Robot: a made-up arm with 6 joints. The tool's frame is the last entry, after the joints.
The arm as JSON. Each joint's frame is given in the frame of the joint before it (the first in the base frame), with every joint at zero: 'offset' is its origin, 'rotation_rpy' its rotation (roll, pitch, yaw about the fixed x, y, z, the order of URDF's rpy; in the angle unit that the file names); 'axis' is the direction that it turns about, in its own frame. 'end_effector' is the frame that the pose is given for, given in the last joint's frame.
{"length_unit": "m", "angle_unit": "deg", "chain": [
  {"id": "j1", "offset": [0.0, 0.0, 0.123], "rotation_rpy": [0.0, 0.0, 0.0], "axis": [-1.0, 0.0, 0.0]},
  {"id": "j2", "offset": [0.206, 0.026, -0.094], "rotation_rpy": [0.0, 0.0, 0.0], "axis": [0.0, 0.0, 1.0]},
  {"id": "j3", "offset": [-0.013, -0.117, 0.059], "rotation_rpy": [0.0, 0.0, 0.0], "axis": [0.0, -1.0, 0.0]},
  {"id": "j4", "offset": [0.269, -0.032, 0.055], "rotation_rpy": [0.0, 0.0, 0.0], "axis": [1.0, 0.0, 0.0]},
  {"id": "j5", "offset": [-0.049, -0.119, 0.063], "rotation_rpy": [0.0, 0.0, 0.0], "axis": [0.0, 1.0, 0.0]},
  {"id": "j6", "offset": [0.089, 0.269, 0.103], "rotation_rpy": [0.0, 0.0, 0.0], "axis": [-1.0, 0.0, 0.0]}
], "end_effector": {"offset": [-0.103, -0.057, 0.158], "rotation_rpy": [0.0, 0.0, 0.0]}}
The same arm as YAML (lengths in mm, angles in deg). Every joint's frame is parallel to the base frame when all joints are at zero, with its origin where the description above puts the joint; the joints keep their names.
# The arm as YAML. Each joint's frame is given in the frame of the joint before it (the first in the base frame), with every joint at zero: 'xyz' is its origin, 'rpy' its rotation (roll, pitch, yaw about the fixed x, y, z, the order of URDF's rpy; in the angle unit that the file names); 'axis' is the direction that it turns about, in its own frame. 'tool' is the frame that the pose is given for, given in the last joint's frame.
units:
  length: mm
  angle: deg
joints:
  - name: j1
    type: revolute
    origin:
      xyz: [0.0, 0.0, 123.0]
      rpy: [0.0, 0.0, 0.0]
    axis: [-1.0, 0.0, 0.0]
  - name: j2
    type: revolute
    origin:
      xyz: [206.0, 26.0, -94.0]
      rpy: [0.0, 0.0, 0.0]
    axis: [0.0, 0.0, 1.0]
  - name: j3
    type: revolute
    origin:
      xyz: [-13.0, -117.0, 59.0]
      rpy: [0.0, 0.0, 0.0]
    axis: [0.0, -1.0, 0.0]
  - name: j4
    type: revolute
    origin:
      xyz: [269.0, -32.0, 55.0]
      rpy: [0.0, 0.0, 0.0]
    axis: [1.0, 0.0, 0.0]
  - name: j5
    type: revolute
    origin:
      xyz: [-49.0, -119.0, 63.0]
      rpy: [0.0, 0.0, 0.0]
    axis: [0.0, 1.0, 0.0]
  - name: j6
    type: revolute
    origin:
      xyz: [89.0, 269.0, 103.0]
      rpy: [0.0, 0.0, 0.0]
    axis: [-1.0, 0.0, 0.0]
tool:
  origin:
    xyz: [-103.0, -57.0, 158.0]
    rpy: [0.0, 0.0, 0.0]

